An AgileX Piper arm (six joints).
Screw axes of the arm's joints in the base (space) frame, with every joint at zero. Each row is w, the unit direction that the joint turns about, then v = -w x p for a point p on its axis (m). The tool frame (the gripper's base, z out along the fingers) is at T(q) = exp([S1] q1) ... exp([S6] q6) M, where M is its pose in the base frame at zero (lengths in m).
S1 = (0, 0, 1, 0, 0, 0)
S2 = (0, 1, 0, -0.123, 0, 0)
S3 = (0, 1, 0, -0.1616, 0, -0.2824)
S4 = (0.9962, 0, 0.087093, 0, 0.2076, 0)
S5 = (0, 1, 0, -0.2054, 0, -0.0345)
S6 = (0.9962, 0, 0.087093, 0, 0.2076, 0)
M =
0.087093 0 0.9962 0.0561
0 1 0 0
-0.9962 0 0.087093 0.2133
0 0 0 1
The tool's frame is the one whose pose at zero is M.
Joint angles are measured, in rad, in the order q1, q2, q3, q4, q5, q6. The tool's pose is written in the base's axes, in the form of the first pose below.
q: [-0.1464, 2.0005, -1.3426, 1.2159, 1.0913, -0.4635]
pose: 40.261 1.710 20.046 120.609 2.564 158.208
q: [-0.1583, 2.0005, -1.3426, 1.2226, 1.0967, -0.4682]
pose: 40.272 1.272 20.106 120.172 2.582 157.680
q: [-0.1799, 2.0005, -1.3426, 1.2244, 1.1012, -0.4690]
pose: 40.268 0.429 20.132 119.981 2.486 156.605
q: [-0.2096, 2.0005, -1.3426, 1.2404, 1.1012, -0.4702]
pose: 40.336 -0.739 20.235 119.231 2.368 154.410
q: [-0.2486, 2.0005, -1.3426, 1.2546, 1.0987, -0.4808]
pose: 40.359 -2.304 20.318 118.639 2.799 151.889
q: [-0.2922, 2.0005, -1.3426, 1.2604, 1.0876, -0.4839]
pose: 40.314 -4.120 20.319 118.641 3.156 148.787
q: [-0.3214, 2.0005, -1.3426, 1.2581, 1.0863, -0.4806]
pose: 40.173 -5.306 20.300 118.775 3.050 147.042
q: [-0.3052, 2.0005, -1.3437, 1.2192, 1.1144, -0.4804]
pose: 39.917 -4.542 20.167 119.909 2.832 150.507
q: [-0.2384, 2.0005, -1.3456, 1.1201, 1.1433, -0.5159]
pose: 39.501 -1.935 19.672 123.986 4.659 160.020
